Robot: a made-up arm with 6 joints.
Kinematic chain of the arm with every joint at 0, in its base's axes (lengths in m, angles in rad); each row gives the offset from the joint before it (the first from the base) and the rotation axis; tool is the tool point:
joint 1: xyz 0 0 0.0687 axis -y
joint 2: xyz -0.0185 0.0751 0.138 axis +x
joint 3: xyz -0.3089 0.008 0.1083 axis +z
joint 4: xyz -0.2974 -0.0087 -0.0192 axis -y
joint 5: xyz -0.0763 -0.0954 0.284 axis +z
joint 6: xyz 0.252 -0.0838 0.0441 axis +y
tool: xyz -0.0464 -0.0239 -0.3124
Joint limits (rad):
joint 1: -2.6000..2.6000
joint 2: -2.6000..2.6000
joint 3: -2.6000..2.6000
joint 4: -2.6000..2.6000
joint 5: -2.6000..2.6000
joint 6: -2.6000..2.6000
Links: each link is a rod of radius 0.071 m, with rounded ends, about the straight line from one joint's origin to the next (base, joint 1, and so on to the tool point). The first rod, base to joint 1, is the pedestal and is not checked.
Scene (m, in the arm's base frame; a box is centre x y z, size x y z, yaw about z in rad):
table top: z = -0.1
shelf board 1: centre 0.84 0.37 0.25 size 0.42 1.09 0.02 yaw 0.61
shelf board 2: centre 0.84 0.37 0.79 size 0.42 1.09 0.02 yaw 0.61
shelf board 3: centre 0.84 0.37 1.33 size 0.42 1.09 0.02 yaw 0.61
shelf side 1: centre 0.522 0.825 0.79 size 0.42 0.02 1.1 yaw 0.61
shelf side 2: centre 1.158 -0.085 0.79 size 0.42 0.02 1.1 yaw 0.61
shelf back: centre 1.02 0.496 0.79 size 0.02 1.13 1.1 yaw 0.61
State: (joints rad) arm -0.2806 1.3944 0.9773 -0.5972 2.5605 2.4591
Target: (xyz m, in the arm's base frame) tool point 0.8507 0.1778 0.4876
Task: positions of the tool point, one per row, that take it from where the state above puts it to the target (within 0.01 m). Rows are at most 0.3 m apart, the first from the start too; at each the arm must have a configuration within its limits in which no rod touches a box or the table.
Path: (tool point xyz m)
1: -0.1448 -0.5157 0.6122
2: 0.0678 -0.4372 0.7491
3: 0.3107 -0.3211 0.8007
4: 0.5449 -0.1735 0.7627
5: 0.7337 -0.0035 0.6489
6: 0.8507 0.1778 0.4876

